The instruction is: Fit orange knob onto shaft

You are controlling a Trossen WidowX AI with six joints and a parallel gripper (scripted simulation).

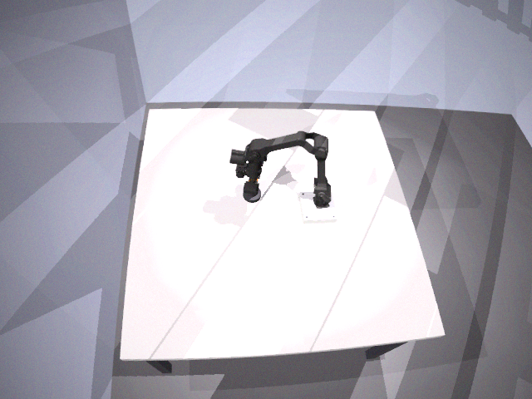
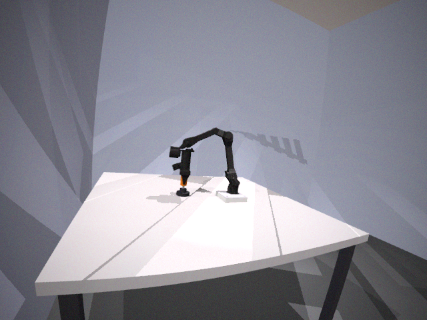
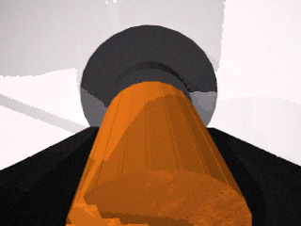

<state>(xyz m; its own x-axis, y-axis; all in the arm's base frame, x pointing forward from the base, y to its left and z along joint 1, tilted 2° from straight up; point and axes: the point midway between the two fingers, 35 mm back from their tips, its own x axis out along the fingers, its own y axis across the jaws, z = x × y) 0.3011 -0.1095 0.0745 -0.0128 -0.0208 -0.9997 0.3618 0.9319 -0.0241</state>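
My gripper tip is 30 mm below the orange knob. From my gripper tip the other things lie so: pedestal (40 mm below).
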